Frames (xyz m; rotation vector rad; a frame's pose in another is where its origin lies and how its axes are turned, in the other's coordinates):
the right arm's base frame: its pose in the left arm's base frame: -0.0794 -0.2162 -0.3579 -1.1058 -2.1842 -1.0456
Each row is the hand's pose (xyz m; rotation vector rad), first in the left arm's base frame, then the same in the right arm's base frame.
Working: the left arm's base frame: its pose in the right arm's base frame: 0.3010 0.2974 -0.0460 1.1058 2.1842 1.0456

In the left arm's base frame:
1: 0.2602 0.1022 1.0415 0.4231 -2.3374 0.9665
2: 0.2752 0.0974 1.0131 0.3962 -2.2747 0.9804
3: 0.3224 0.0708 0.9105 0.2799 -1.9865 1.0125
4: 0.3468 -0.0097 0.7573 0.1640 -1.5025 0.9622
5: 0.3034 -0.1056 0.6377 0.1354 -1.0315 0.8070
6: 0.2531 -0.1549 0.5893 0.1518 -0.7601 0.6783
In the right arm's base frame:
1: 0.9169 0.9849 -0.6035 1.8219 -0.1557 -0.6694
2: 0.8868 0.9836 -0.5915 1.8540 -0.1158 -0.6141
3: 0.7776 0.9696 -0.5549 1.9728 0.0817 -0.3561
4: 0.6215 0.8950 -0.5297 2.0800 0.4892 0.0410
5: 0.5195 0.7727 -0.5320 2.0626 0.9843 0.3724
6: 0.4918 0.6922 -0.5391 1.9895 1.3101 0.5316

